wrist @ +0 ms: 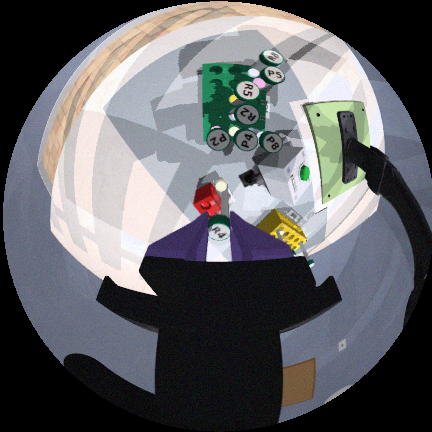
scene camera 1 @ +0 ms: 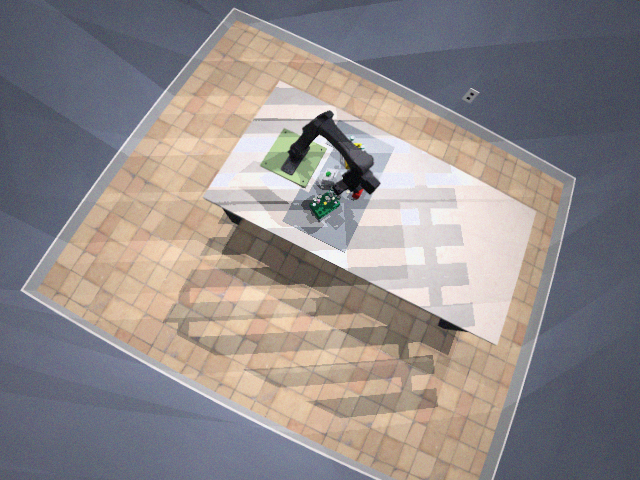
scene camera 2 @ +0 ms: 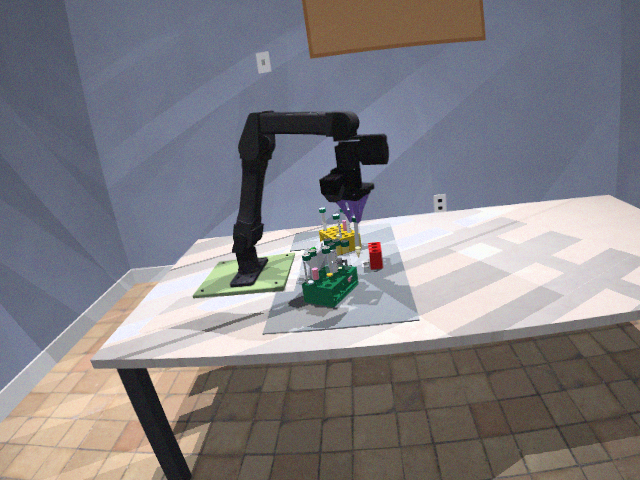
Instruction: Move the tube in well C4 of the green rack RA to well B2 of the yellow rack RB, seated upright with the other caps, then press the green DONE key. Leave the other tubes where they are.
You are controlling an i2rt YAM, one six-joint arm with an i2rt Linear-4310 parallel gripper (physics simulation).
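Frame: origin at the arm's base, x left, y back, z up, level; millimetres.
Seen in the pictures: gripper, fingertip midpoint: (wrist: 218,216) (scene camera 2: 355,222); arm's base, link origin: (wrist: 348,147) (scene camera 1: 295,158) (scene camera 2: 250,272).
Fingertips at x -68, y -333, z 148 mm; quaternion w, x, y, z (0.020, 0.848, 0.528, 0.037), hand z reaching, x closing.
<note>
Offsets run from my fingertips to a thing's top centre. "spot": to the spot under its first point. Level surfaces: height alone.
My gripper (scene camera 2: 355,219) (wrist: 218,216) is shut on a green-capped tube marked R4 @[dx +9, dy +0, dz +14 mm] (scene camera 2: 356,235) (wrist: 218,231). The tube hangs upright with a pale yellow tip, clear of the racks, beside the red block. The green rack RA @[dx -91, dy +73, dz -103 mm] (scene camera 1: 319,212) (scene camera 2: 323,294) (wrist: 212,120) stands nearer the front edge and holds several capped tubes. The yellow rack RB @[dx +232, dy +70, dz -103 mm] (scene camera 2: 346,248) (wrist: 274,225) stands farther back with several tubes in it; in the overhead view the arm partly covers it. The green DONE key @[dx +50, dy +132, dz -78 mm] (scene camera 1: 328,174) (wrist: 305,173) is on a grey box between the racks, beside the arm base.
A red block @[dx +71, dy -43, dz -103 mm] (scene camera 1: 357,194) (scene camera 2: 375,256) (wrist: 206,199) stands close to the held tube. A small black part @[spot: dx +60, dy +46, dz -152 mm] (wrist: 250,178) is at the side of the grey box @[dx +52, dy +109, dz -69 mm] (wrist: 280,176). The arm's light green base plate (scene camera 1: 279,167) (scene camera 2: 211,279) (wrist: 320,135) lies beside the grey mat @[dz -153 mm] (scene camera 1: 338,240) (scene camera 2: 382,312).
</note>
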